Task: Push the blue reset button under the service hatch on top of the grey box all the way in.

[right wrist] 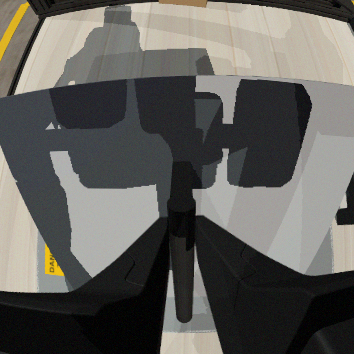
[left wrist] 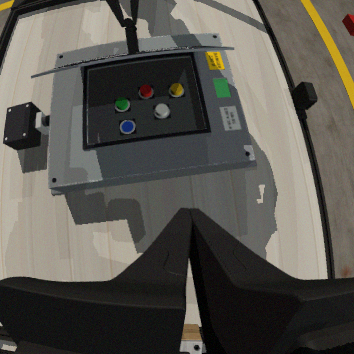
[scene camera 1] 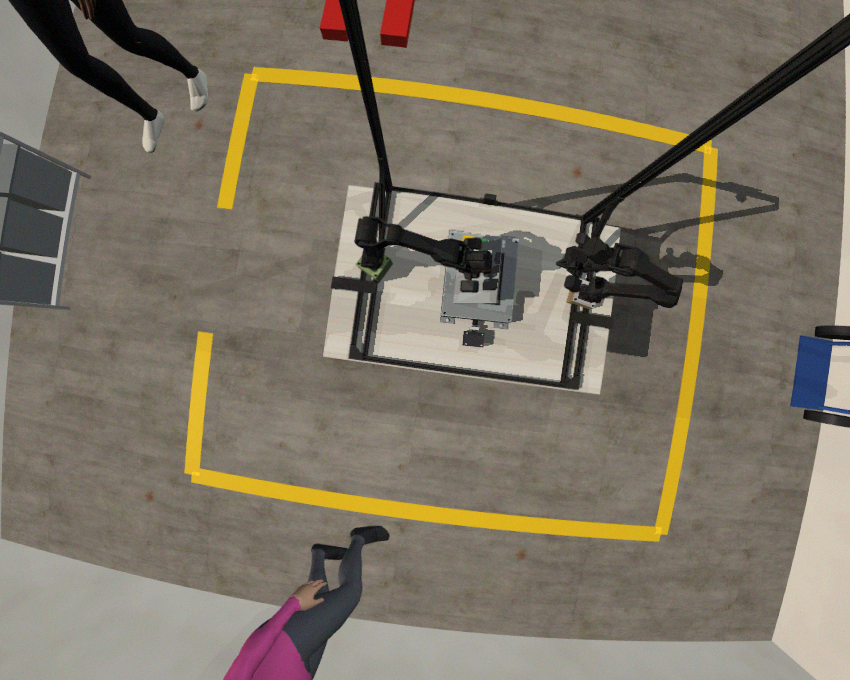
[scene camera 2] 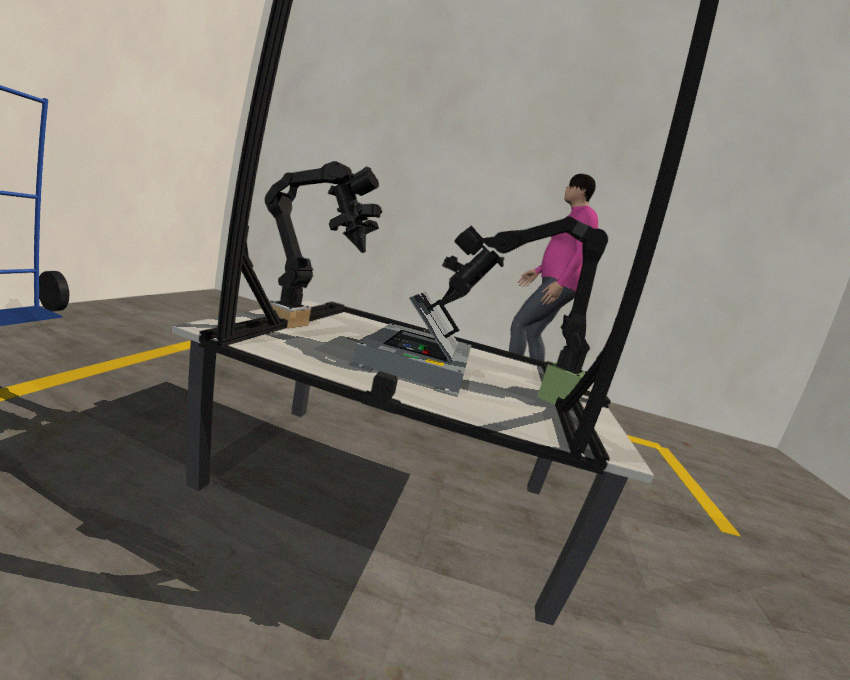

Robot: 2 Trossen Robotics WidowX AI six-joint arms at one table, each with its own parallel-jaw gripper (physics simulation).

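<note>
The grey box (scene camera 1: 453, 310) (scene camera 2: 409, 370) (left wrist: 70, 165) lies on the table. In the left wrist view the blue button (left wrist: 128, 126) sits in its opening and looks flatter in its ring than the green button (left wrist: 122, 104); its exact depth is hard to tell. The service hatch (scene camera 2: 434, 326) (left wrist: 150, 53) (right wrist: 110, 212) is tilted partway over the opening, its free edge raised. My right gripper (scene camera 2: 439, 303) (right wrist: 180, 224) is shut on the hatch's black handle (right wrist: 184, 300). My left gripper (scene camera 1: 561, 263) (scene camera 2: 363, 250) (left wrist: 187, 216) is shut and empty, high above the table beside the box.
Red (left wrist: 146, 91), yellow (left wrist: 176, 89) and white (left wrist: 162, 110) buttons share the opening. A black block (scene camera 1: 473, 337) (left wrist: 21, 126) is at one side of the box. The black table frame (scene camera 2: 319, 375) runs around the work area. A person (scene camera 2: 563, 255) stands behind the table.
</note>
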